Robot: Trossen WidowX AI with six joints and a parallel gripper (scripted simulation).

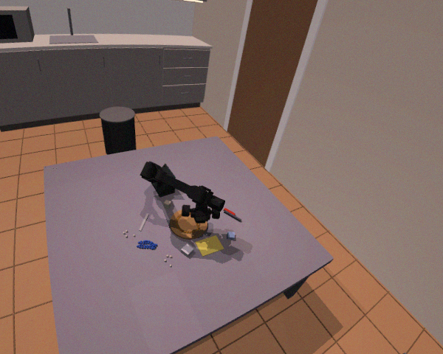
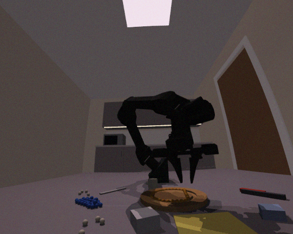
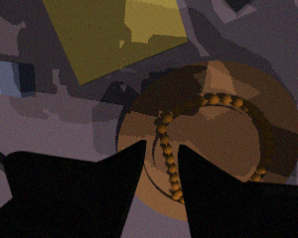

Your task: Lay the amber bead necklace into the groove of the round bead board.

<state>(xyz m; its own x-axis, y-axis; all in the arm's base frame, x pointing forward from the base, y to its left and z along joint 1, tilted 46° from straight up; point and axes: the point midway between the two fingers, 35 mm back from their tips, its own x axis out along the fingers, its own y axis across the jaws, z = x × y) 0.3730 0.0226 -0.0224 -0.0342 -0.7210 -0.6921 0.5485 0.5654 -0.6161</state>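
Right now my gripper tip is 50 mm past the round wooden bead board, 30 mm to the left of it and 40 mm above it. From my gripper tip the other things lie so: blue block 130 mm ahead, 120 mm to the left, 40 mm below; grey block 90 mm ahead, 120 mm to the right, 40 mm below; yellow pad 120 mm ahead, 10 mm to the right, 50 mm below.
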